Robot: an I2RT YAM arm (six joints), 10 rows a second.
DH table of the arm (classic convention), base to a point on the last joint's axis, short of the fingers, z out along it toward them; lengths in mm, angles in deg. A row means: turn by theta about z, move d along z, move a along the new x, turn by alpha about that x. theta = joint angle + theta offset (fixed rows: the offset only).
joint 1: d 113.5; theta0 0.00; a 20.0; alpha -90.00
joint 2: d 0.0; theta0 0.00; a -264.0; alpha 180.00
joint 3: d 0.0; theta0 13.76; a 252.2; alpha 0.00
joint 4: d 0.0; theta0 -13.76; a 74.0; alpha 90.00
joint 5: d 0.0; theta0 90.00; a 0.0; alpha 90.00
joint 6: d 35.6; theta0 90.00; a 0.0; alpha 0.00
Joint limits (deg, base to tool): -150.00..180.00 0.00..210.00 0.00..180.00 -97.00..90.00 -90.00..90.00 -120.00..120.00
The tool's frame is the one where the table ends.
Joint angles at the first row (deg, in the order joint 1, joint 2, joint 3, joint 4, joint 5, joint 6):
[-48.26, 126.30, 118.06, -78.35, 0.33, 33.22]
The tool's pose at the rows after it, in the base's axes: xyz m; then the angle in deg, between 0 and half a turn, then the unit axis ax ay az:
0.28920 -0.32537 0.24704 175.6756 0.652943 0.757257 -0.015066
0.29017 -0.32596 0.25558 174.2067 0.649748 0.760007 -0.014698
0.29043 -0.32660 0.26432 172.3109 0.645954 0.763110 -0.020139
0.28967 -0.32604 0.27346 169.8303 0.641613 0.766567 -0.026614
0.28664 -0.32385 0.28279 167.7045 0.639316 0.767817 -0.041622
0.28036 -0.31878 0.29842 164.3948 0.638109 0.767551 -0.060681
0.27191 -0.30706 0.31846 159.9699 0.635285 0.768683 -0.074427
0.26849 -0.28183 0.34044 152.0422 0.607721 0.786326 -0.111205
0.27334 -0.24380 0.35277 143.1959 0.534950 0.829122 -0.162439
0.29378 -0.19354 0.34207 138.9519 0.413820 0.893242 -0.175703
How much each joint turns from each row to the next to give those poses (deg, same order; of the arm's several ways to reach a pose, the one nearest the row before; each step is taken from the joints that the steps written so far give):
[-0.01, 0.00, 1.32, -0.21, 0.81, 0.00]
[0.02, -0.17, 1.63, -0.35, -0.25, -0.46]
[-0.01, -0.52, 1.06, 0.39, 0.32, -0.61]
[0.00, -1.28, -0.13, 1.42, 0.32, -0.69]
[0.01, -1.91, -1.09, 1.55, 1.33, -0.47]
[-0.05, -3.36, -1.98, 2.25, 1.59, -0.45]
[0.28, -5.10, -3.55, 3.07, 0.84, -0.40]
[2.37, -8.08, -7.58, 8.05, 2.86, -2.55]
[5.07, -8.92, -10.54, 11.62, 3.75, -6.82]
[8.48, -5.35, -9.61, 8.73, 0.78, -8.32]

